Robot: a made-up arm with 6 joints. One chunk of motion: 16 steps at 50 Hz.
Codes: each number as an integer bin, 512 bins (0 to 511) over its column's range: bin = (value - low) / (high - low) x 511, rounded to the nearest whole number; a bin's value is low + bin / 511 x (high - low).
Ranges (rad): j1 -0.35..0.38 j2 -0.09..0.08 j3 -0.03..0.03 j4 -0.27..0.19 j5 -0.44..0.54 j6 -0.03..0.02
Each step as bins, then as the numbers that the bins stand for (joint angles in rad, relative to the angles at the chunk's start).
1 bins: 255 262 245 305 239 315
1 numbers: 0.0143 -0.0028 -0.0012 0.0046 0.0184 0.0008
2 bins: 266 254 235 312 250 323
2 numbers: 0.0300 -0.0055 -0.0024 0.0109 0.0395 0.0016
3 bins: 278 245 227 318 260 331
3 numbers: 0.0471 -0.0085 -0.0033 0.0163 0.0586 0.0024
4 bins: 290 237 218 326 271 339
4 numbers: 0.0643 -0.0112 -0.0044 0.0235 0.0797 0.0032
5 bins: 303 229 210 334 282 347
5 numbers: 0.0829 -0.0138 -0.0053 0.0307 0.1008 0.0040
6 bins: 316 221 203 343 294 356
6 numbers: 0.1014 -0.0165 -0.0062 0.0388 0.1238 0.0048
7 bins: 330 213 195 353 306 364
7 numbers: 0.1214 -0.0191 -0.0071 0.0478 0.1468 0.0056
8 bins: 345 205 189 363 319 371
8 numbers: 0.1429 -0.0218 -0.0078 0.0568 0.1718 0.0063
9 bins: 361 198 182 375 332 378
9 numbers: 0.1657 -0.0241 -0.0086 0.0676 0.1967 0.0070
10 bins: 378 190 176 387 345 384
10 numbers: 0.1900 -0.0268 -0.0093 0.0784 0.2216 0.0076
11 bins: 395 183 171 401 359 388
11 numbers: 0.2143 -0.0291 -0.0099 0.0910 0.2485 0.0080
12 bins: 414 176 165 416 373 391
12 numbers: 0.2414 -0.0314 -0.0106 0.1045 0.2753 0.0083
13 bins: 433 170 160 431 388 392
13 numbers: 0.2686 -0.0334 -0.0112 0.1180 0.3041 0.0084
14 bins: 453 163 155 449 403 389
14 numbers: 0.2971 -0.0358 -0.0118 0.1342 0.3329 0.0081
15 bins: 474 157 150 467 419 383
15 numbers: 0.3271 -0.0378 -0.0124 0.1504 0.3636 0.0075
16 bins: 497 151 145 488 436 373
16 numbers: 0.3600 -0.0398 -0.0130 0.1693 0.3962 0.0065
